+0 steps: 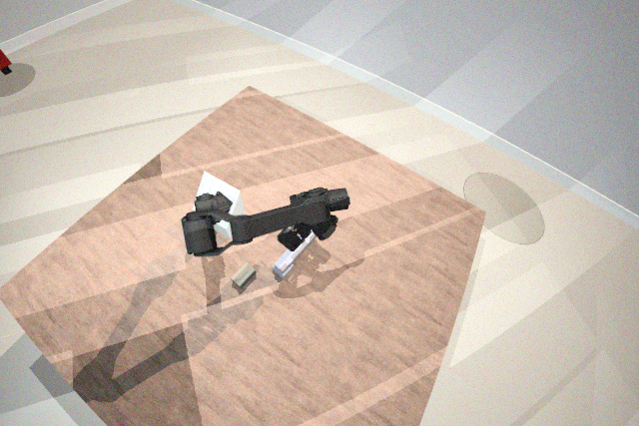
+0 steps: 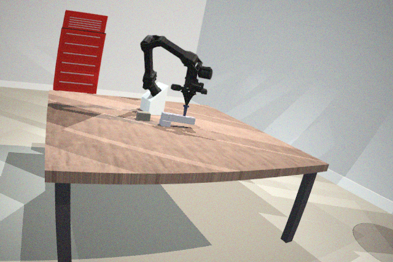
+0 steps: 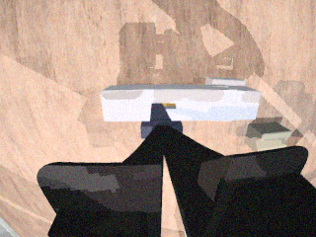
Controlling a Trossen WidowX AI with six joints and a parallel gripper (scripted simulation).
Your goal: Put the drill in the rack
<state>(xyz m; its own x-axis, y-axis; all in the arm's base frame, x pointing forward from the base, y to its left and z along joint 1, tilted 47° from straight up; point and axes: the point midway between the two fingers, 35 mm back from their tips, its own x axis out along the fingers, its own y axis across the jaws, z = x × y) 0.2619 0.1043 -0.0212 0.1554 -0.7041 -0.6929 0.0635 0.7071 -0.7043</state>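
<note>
Right now my gripper tip is 3 cm above the blue key. Also, from my gripper tip: drill: 7 cm below, 6 cm to the right; then white holder block: 8 cm below, 4 cm to the right; then olive rack: 20 cm to the right, 10 cm below, 9 cm behind.
</note>
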